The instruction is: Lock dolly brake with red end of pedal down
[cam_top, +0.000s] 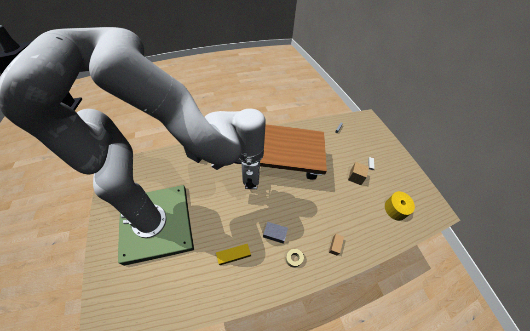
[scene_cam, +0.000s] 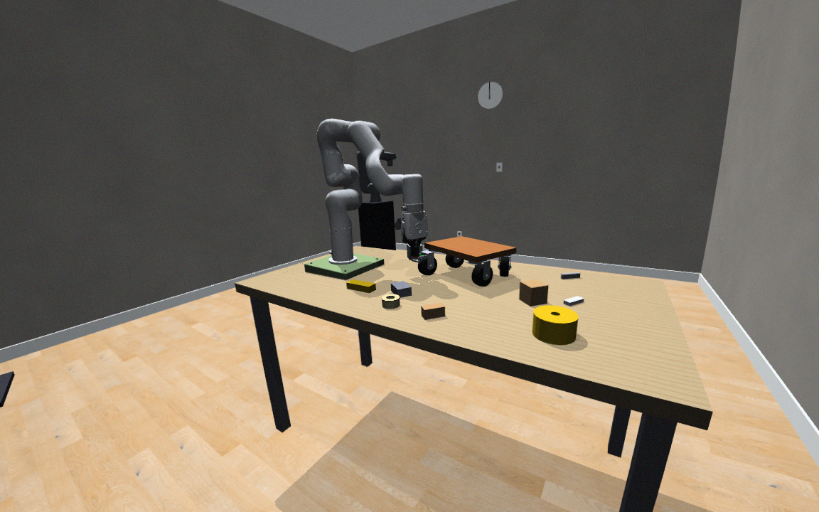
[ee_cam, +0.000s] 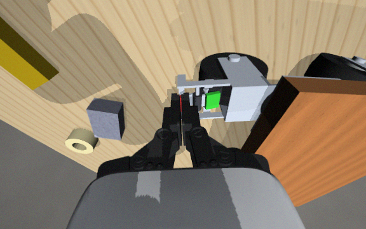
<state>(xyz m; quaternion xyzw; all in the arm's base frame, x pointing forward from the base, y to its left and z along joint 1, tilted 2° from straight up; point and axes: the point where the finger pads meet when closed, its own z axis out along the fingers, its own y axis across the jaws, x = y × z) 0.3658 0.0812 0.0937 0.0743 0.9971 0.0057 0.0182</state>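
My gripper is now 3 cm above the brake pedal and 1 cm to the right of it. From my hand the other things lie so: grey cube 23 cm to the left, 22 cm behind, 8 cm below; then yellow bar 21 cm to the right, 10 cm below, 8 cm behind; then grey block 15 cm to the right, 10 cm below, 7 cm ahead.
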